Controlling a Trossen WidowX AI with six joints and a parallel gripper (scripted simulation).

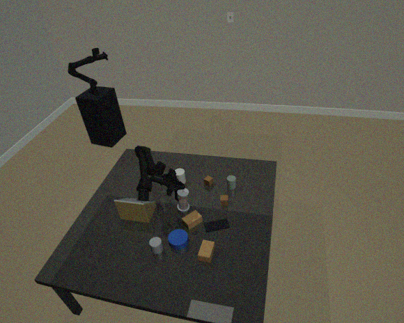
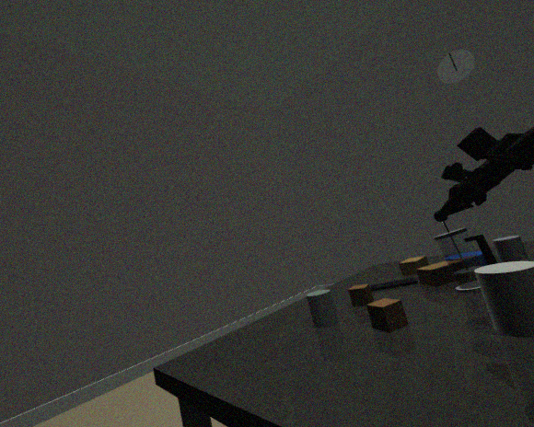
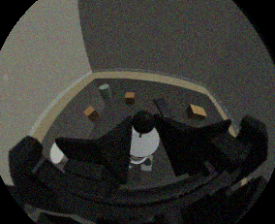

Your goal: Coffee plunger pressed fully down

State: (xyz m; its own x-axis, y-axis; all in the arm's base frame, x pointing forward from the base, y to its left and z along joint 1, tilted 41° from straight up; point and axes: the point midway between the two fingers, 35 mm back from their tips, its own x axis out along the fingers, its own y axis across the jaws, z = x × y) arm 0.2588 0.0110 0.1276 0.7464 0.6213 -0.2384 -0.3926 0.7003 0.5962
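Now: the coffee press 30 mm behind my gripper tip and 100 mm below it. Round my gripper tip: blue disc (70 mm ahead, 270 mm to the right, 170 mm below); white cup (160 mm behind, 230 mm to the left, 150 mm below).
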